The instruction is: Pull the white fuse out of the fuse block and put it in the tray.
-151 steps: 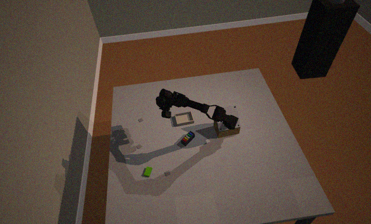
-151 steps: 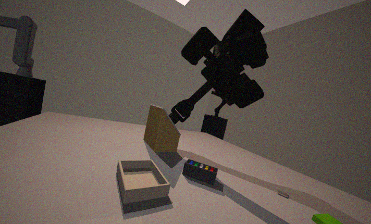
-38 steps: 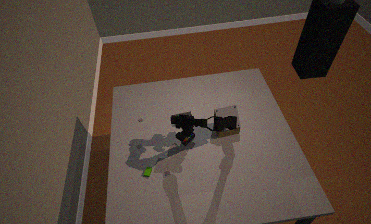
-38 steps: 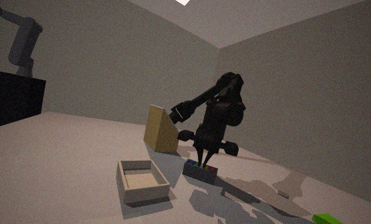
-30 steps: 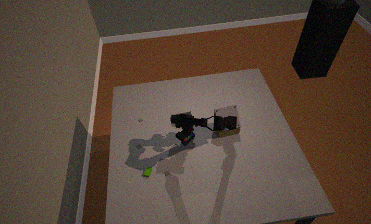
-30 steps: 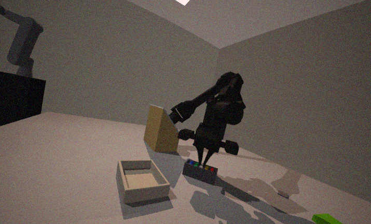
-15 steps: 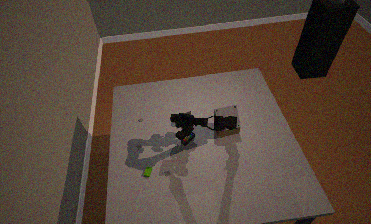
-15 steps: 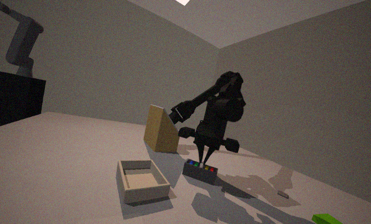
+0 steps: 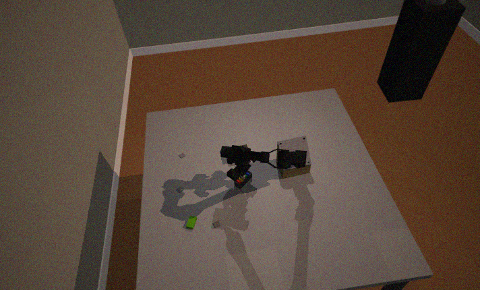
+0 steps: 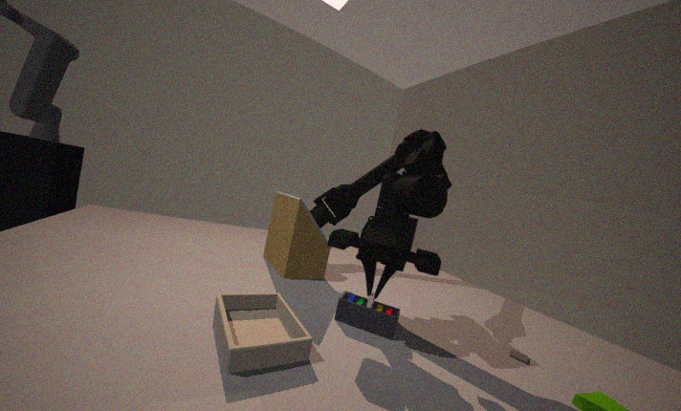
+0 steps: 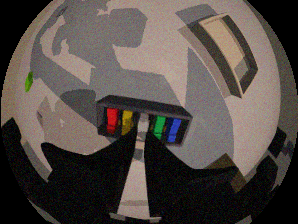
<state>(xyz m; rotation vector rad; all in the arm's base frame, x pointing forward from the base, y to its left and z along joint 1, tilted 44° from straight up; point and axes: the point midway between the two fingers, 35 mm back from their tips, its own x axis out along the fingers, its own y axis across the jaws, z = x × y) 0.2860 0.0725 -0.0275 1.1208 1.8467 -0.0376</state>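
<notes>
My gripper tip is 10 mm short of the beige tray, 190 mm to the left of it and 50 mm above it. From my gripper tip the other things lie so: white fuse: 10 mm below.
</notes>
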